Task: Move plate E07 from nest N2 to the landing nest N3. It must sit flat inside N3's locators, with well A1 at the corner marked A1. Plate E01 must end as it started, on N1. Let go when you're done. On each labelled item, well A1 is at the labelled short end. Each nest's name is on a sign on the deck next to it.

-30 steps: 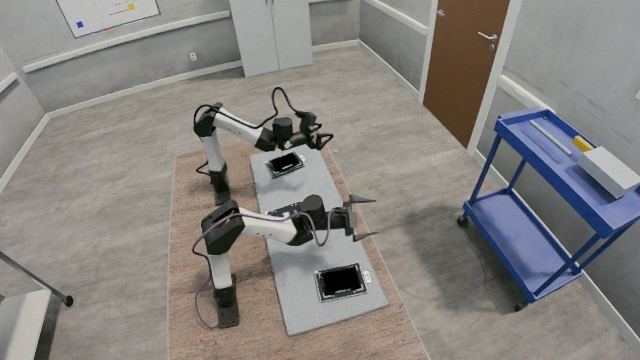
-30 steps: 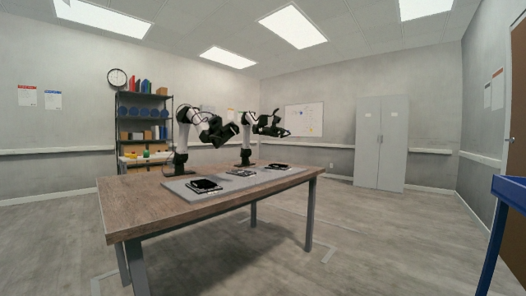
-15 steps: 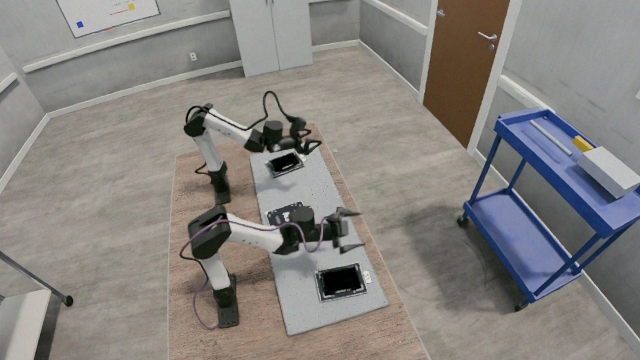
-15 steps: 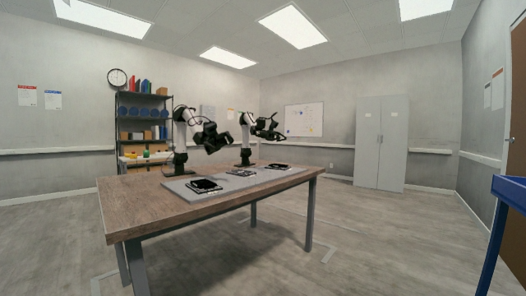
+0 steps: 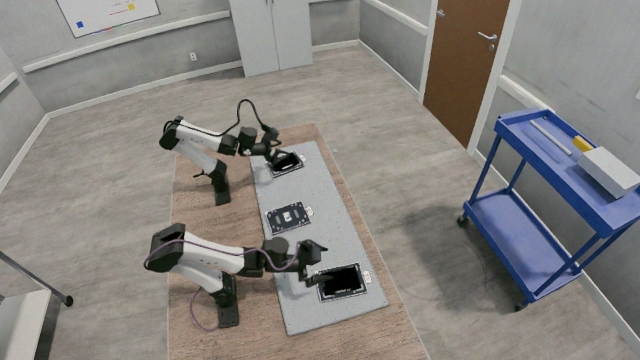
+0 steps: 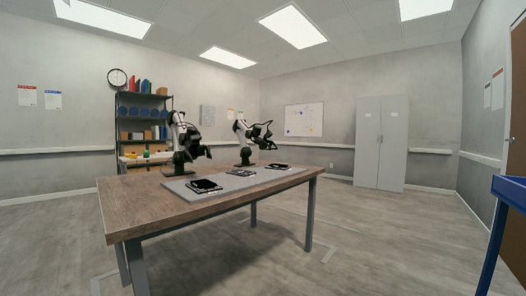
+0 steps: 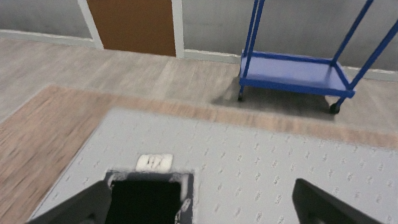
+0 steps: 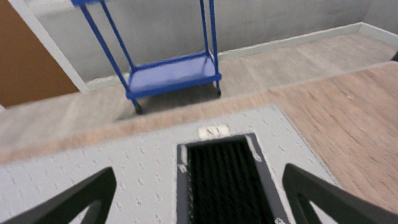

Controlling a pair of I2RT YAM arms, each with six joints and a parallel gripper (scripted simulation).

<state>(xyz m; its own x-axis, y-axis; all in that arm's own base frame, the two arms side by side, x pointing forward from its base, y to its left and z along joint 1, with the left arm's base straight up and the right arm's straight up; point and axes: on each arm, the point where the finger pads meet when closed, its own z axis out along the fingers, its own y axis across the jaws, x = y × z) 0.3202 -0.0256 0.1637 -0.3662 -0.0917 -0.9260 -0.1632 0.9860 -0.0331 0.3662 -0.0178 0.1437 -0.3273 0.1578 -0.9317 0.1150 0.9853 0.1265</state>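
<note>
Right now my left hand is 4 cm past the nest N3, 26 cm to the left of it and 14 cm above it.
</note>
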